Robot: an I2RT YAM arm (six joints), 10 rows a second.
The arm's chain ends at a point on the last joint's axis. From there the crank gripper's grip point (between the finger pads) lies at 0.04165 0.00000 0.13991 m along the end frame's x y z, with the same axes.
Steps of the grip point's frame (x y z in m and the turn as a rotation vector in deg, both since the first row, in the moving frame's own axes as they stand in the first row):
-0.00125 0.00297 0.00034 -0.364 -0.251 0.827
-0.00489 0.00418 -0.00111 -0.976 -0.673 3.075
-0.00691 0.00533 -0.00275 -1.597 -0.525 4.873
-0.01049 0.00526 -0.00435 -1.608 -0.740 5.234
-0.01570 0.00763 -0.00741 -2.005 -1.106 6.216
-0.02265 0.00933 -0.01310 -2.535 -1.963 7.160
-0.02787 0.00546 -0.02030 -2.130 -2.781 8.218
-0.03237 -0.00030 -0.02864 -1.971 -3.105 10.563
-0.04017 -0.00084 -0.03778 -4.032 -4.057 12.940
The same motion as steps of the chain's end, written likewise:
-0.00063 0.00148 0.00016 -0.364 -0.251 0.827
-0.00312 -0.00040 -0.00155 -0.976 -0.673 3.075
-0.00531 -0.00205 -0.00302 -1.597 -0.525 4.873
-0.00833 -0.00238 -0.00477 -1.608 -0.740 5.234
-0.01249 -0.00163 -0.00802 -2.005 -1.106 6.216
-0.01714 -0.00176 -0.01419 -2.535 -1.963 7.160
-0.02026 -0.00522 -0.02194 -2.130 -2.781 8.218
-0.02363 -0.01205 -0.03046 -1.971 -3.105 10.563
-0.02810 -0.01889 -0.03968 -4.032 -4.057 12.940

